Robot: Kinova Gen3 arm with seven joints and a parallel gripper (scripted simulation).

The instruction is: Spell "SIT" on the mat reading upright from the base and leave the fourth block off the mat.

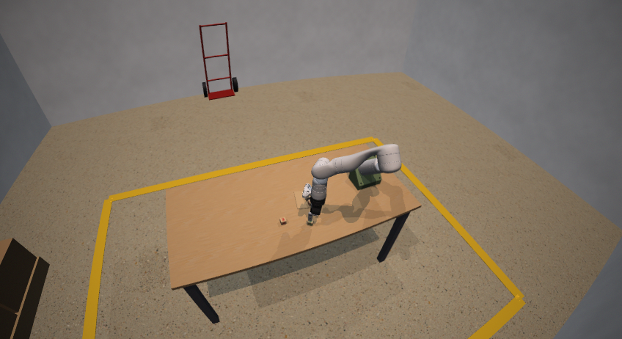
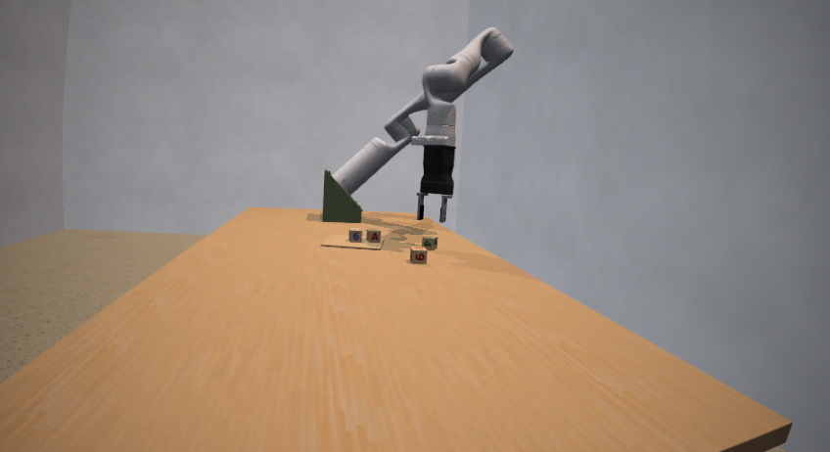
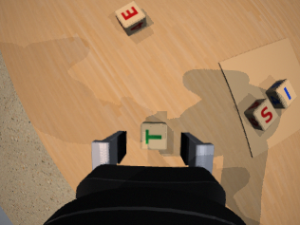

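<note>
Now: the green-marked block 7 cm below my hand. Also, from my hand: blue-marked block: 17 cm to the right, 7 cm below, 7 cm behind; tan mat: 17 cm to the right, 8 cm below, 7 cm behind; E block: 14 cm ahead, 7 cm to the right, 7 cm below.
</note>
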